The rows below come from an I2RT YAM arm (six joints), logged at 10 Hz.
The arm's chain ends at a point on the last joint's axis. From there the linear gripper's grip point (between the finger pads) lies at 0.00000 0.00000 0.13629 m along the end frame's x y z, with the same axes.
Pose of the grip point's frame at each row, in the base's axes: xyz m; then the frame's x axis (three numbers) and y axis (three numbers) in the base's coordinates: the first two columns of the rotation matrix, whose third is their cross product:
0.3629 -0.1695 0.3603 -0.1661 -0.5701 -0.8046 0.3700 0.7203 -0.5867
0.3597 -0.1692 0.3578 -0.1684 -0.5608 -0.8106 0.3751 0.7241 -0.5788
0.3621 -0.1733 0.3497 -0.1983 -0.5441 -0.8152 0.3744 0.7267 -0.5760
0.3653 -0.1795 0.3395 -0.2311 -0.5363 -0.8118 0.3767 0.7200 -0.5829
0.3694 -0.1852 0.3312 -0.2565 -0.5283 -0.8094 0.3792 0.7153 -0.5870
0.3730 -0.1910 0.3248 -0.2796 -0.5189 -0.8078 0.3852 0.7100 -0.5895
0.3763 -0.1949 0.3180 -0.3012 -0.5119 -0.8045 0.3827 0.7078 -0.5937
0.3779 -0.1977 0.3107 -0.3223 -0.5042 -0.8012 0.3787 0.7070 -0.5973
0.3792 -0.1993 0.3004 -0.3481 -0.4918 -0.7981 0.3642 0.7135 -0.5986
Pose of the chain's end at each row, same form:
0.2383 -0.1156 0.3479 -0.1661 -0.5701 -0.8046 0.3700 0.7203 -0.5867
0.2355 -0.1145 0.3457 -0.1684 -0.5608 -0.8106 0.3751 0.7241 -0.5788
0.2386 -0.1161 0.3416 -0.1983 -0.5441 -0.8152 0.3744 0.7267 -0.5760
0.2430 -0.1195 0.3346 -0.2311 -0.5363 -0.8118 0.3767 0.7200 -0.5829
0.2482 -0.1228 0.3289 -0.2565 -0.5283 -0.8094 0.3792 0.7153 -0.5870
0.2531 -0.1261 0.3246 -0.2796 -0.5189 -0.8078 0.3852 0.7100 -0.5895
0.2573 -0.1286 0.3204 -0.3012 -0.5119 -0.8045 0.3827 0.7078 -0.5937
0.2597 -0.1301 0.3157 -0.3223 -0.5042 -0.8012 0.3787 0.7070 -0.5973
0.2615 -0.1313 0.3098 -0.3481 -0.4918 -0.7981 0.3642 0.7135 -0.5986

